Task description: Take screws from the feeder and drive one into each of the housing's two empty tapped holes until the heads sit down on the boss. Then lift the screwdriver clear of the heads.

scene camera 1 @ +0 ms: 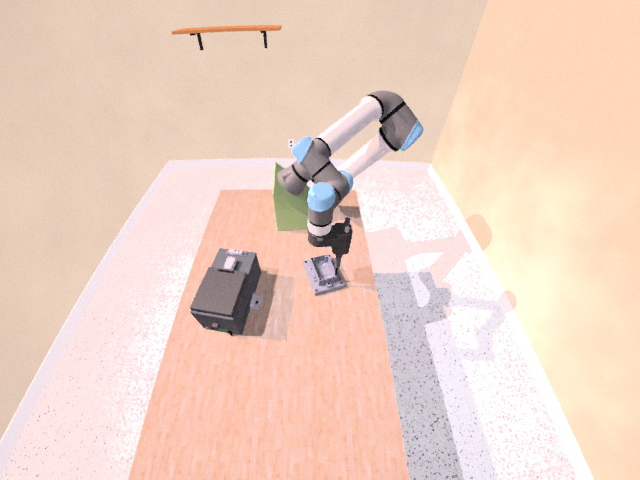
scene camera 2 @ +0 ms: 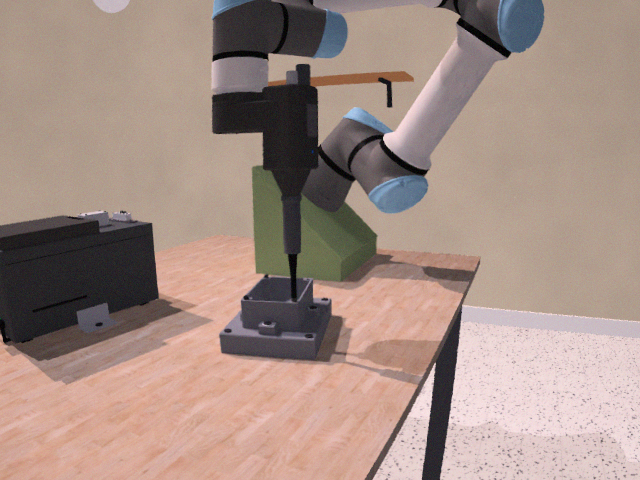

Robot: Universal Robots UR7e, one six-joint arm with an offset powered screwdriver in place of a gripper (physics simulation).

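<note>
The grey housing (scene camera 1: 316, 280) (scene camera 2: 268, 347) sits flat on the wooden table, with a raised square wall on its base. My screwdriver (scene camera 1: 336, 273) (scene camera 2: 294, 299) is upright, its thin bit tip at the top of the wall's near right corner in the scene camera 2 view. The bit hides that corner's hole, and I cannot tell whether a screw is under the tip. Dark spots show at the wall's other corners; they are too small to tell screw heads from holes. The dark box-shaped feeder (scene camera 1: 219, 291) (scene camera 2: 77, 273) stands left of the housing, apart from it.
A small grey bracket (scene camera 1: 256, 301) (scene camera 2: 93, 319) stands by the feeder's side facing the housing. A green wedge-shaped block (scene camera 1: 290, 214) (scene camera 2: 279, 237) stands behind the housing. The table (scene camera 1: 279, 403) (scene camera 2: 232, 413) has its right edge near the housing. An orange shelf (scene camera 1: 227, 29) (scene camera 2: 356, 79) is on the wall.
</note>
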